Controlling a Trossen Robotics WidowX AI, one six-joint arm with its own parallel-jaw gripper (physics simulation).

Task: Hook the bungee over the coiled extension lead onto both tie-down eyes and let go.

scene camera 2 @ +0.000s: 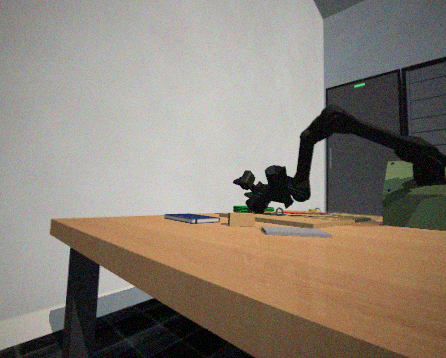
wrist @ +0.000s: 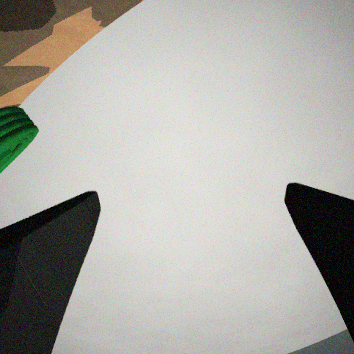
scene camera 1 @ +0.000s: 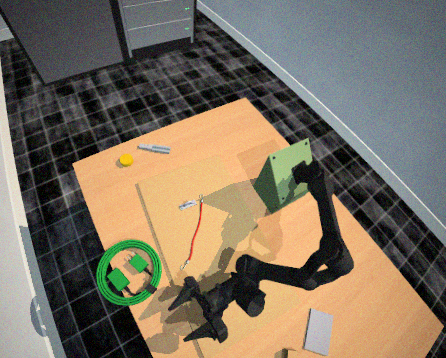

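Seen in the pictures: gripper, between the fingertips: (scene camera 2: 238,188) (wrist: 193,196) (scene camera 1: 175,324); arm's base, origin of its link: (scene camera 2: 429,178) (scene camera 1: 300,172).
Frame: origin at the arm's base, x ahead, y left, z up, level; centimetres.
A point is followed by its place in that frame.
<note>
The bungee (scene camera 1: 200,220) @[x 35.9, y -7.2, z -12.9 cm] (scene camera 2: 300,213) @[x 40.2, y -3.5, z -13.3 cm] is a red cord with metal end hooks, lying on the thin wooden board (scene camera 1: 162,207) @[x 44.8, y -18.5, z -13.4 cm]. Its far end lies at a small silver tie-down eye (scene camera 1: 188,205) @[x 36.6, y -14.3, z -13.1 cm]; whether it is hooked there is too small to tell. The other eye is hidden under the arm in scene camera 1; a small ring (scene camera 2: 279,211) shows in scene camera 2. The coiled green extension lead (scene camera 1: 101,277) @[x 71.4, y -6.9, z -11.7 cm] (scene camera 2: 241,209) @[x 64.1, y 5.0, z -13.0 cm] (wrist: 14,134) @[x 64.1, y 5.3, z -12.0 cm] lies at the table's left edge, beside the board. My gripper (scene camera 1: 177,325) @[x 58.2, y 15.8, z -3.9 cm] (scene camera 2: 241,192) @[x 58.2, y 15.8, z -3.9 cm] (wrist: 193,196) @[x 58.2, y 15.8, z -3.9 cm] is open and empty, above the table near the coil, fingers pointing outward past the edge.
A green angled block (scene camera 1: 292,162) @[x 2.3, y -3.7, z 3.2 cm] (scene camera 2: 415,205) @[x 3.7, y 5.2, z -8.2 cm] stands by the arm's base. A grey flat box (scene camera 1: 318,331) @[x 24.3, y 43.8, z -14.0 cm] (scene camera 2: 295,231) @[x 22.8, y 46.0, z -14.0 cm], a small wooden block (scene camera 2: 241,220) @[x 36.2, y 44.9, z -13.2 cm] and a blue book (scene camera 2: 192,218) @[x 46.6, y 50.9, z -13.4 cm] lie nearer the front. A yellow disc (scene camera 1: 126,160) @[x 48.0, y -43.1, z -12.7 cm] and a grey tool (scene camera 1: 157,149) @[x 35.0, y -42.5, z -13.5 cm] lie at the far side.
</note>
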